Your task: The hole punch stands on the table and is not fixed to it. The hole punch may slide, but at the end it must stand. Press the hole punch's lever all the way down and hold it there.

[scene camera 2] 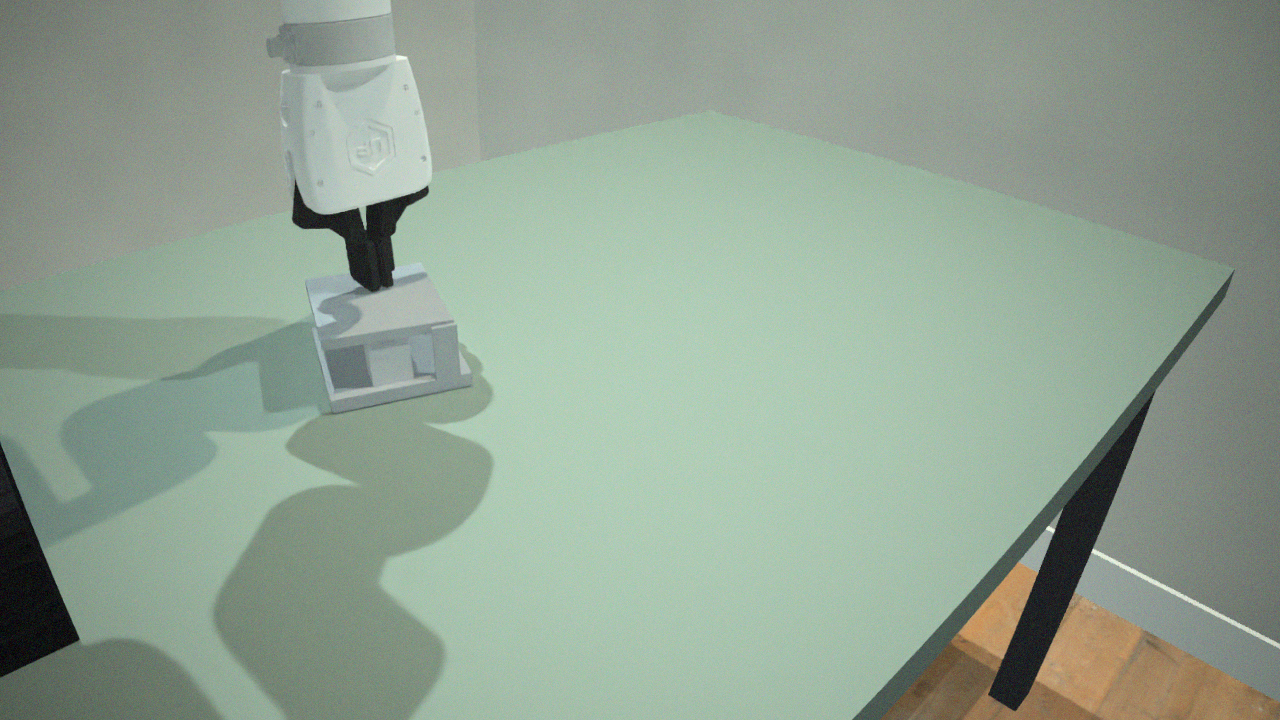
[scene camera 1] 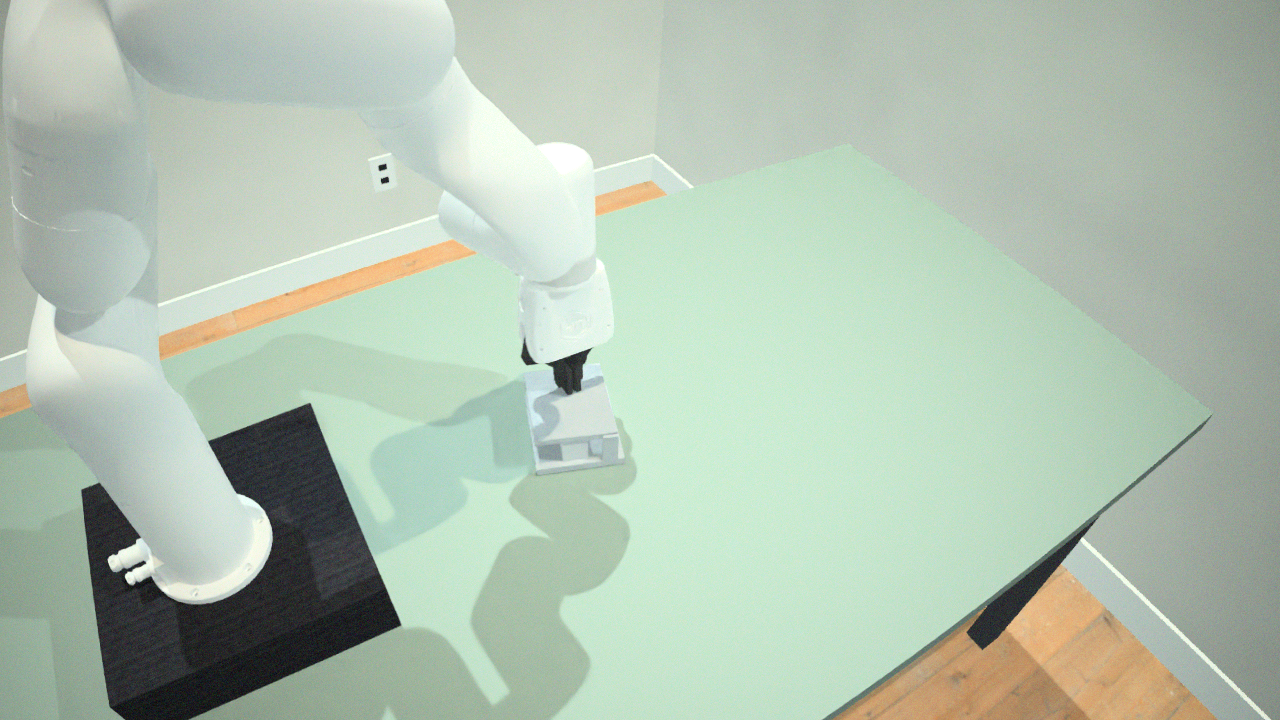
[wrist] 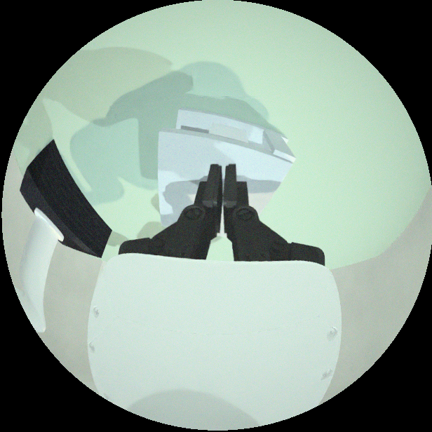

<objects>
pale grey hole punch: scene camera 2; scene camera 1; wrist 198, 120
same spot on pale grey hole punch: [scene camera 2: 365, 375] = [scene camera 1: 558, 449]
</objects>
